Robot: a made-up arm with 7 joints.
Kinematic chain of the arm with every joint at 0, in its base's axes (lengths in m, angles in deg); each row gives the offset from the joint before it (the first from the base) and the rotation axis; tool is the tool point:
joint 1: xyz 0 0 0.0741 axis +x
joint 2: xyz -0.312 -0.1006 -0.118 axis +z
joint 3: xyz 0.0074 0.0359 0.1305 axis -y
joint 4: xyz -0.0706 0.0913 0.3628 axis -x
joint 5: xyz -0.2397 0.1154 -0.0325 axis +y
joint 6: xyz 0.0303 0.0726 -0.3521 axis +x
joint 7: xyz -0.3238 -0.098 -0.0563 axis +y
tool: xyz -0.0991 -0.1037 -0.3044
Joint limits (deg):
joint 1: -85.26..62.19
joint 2: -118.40..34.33
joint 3: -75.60..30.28
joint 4: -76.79..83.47
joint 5: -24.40..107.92
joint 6: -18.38..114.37
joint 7: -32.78..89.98
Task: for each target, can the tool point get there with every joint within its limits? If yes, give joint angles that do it. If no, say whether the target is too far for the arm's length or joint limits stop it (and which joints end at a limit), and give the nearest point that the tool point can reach.
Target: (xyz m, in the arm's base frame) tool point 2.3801 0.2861 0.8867
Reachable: no: too far | nearest point 0.9178 0.1493 0.4981 | short by 1.519 m
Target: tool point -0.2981 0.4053 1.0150
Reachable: yes | joints 43.71 -74.22 -9.64 -52.27 24.00 -0.23 58.68
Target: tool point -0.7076 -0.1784 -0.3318
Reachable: yes | joints -32.82 -23.14 2.28 9.61 -9.34 3.38 -22.42
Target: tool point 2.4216 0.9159 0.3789
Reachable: no: too far | nearest point 0.9068 0.4612 0.2276 | short by 1.589 m
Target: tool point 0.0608 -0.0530 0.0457
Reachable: no: joint limits stop it (at a limit: joint 1, joint 2, joint 5, joint 6, joint 7) | nearest point 0.1266 -0.0697 -0.0363 | short by 0.107 m
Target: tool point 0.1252 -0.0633 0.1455
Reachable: no: joint limits stop it (at a limit: joint 1, joint 2, joint 5, joint 6, joint 7) | nearest point 0.1622 -0.0552 0.1871 | short by 0.056 m
